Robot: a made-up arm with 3 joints. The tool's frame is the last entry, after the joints.
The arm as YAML. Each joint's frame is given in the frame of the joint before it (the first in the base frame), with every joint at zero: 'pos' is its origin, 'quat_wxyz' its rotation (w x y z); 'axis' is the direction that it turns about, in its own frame. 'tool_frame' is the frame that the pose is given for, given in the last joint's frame.
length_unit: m
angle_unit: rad
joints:
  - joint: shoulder
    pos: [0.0, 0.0, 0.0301]
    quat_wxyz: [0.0, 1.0, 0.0, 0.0]
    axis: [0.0, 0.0, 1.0]
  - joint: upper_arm
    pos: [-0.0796, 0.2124, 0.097]
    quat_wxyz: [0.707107, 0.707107, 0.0, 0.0]
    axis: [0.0, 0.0, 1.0]
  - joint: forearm
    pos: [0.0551, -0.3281, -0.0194]
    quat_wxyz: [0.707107, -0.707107, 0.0, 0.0]
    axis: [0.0, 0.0, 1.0]
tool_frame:
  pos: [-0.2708, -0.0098, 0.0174]
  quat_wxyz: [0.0, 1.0, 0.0, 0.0]
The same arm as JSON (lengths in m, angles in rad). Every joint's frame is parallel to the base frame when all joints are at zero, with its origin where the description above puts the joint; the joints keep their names.
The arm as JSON. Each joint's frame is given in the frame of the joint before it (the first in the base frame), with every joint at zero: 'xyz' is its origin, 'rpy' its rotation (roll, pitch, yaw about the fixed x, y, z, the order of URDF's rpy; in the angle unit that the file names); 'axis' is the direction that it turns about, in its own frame. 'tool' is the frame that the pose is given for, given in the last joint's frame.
{"units": {"length": "m", "angle": "rad"}, "joints": [{"name": "shoulder", "type": "revolute", "origin": {"xyz": [0.0, 0.0, 0.0301], "rpy": [0.0, 0.0, 0.0]}, "axis": [0.0, 0.0, -1.0]}, {"name": "upper_arm", "type": "revolute", "origin": {"xyz": [-0.0796, -0.2124, -0.097], "rpy": [0.0, 0.0, 0.0]}, "axis": [0.0, 1.0, 0.0]}, {"name": "forearm", "type": "revolute", "origin": {"xyz": [0.0551, -0.0194, 0.3281], "rpy": [0.0, 0.0, 0.0]}, "axis": [0.0, 0.0, -1.0]}], "tool": {"origin": {"xyz": [-0.2708, 0.0098, -0.0174], "rpy": [0.0, 0.0, 0.0]}}}
